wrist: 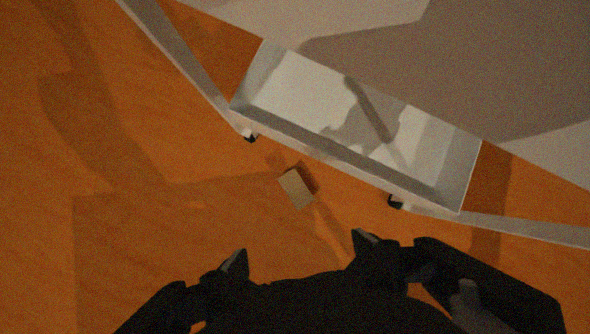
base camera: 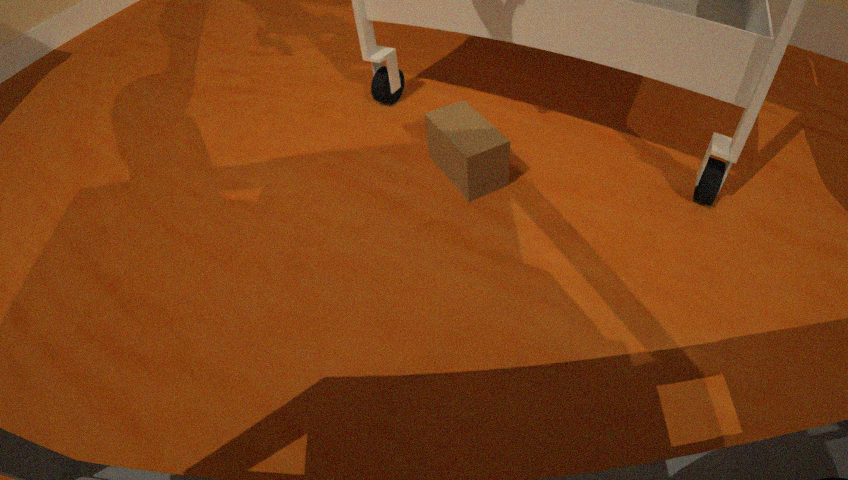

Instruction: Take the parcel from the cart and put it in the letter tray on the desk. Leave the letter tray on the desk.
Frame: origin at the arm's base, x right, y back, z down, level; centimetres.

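Seen in the pictures: gripper, fingertip midpoint: [wrist: 300, 250].
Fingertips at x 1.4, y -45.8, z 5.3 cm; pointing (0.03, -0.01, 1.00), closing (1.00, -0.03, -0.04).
Note:
A point is followed by its place in that frame.
The parcel, a small brown box [base camera: 468, 148] {x 3.0, y -46.3, z 33.7 cm} [wrist: 296, 189] {x 3.2, y -49.9, z 33.7 cm}, rests on the orange floor in front of the white cart [base camera: 654, 53] {x 20.8, y -47.3, z 24.1 cm} [wrist: 310, 146] {x 5.8, y -57.0, z 19.7 cm}, between its two near wheels and apart from them. My gripper [wrist: 300, 250] {x 1.4, y -45.8, z 5.3 cm} is open and empty in the wrist view, high above the floor. The box shows beyond the fingertips, towards the cart. The base camera does not show the gripper. The letter tray and the desk do not show in either view.
The cart's black near wheels [base camera: 387, 86] {x -6.1, y -64.4, z 36.4 cm} [base camera: 709, 182] {x 28.2, y -41.9, z 35.8 cm} stand on the floor. Its slanting posts flank a raised-edge shelf in the wrist view. A pale surface [wrist: 490, 65] {x 9.4, y -54.5, z -3.8 cm} lies beyond the shelf. Wall bases show at the base view's upper corners.

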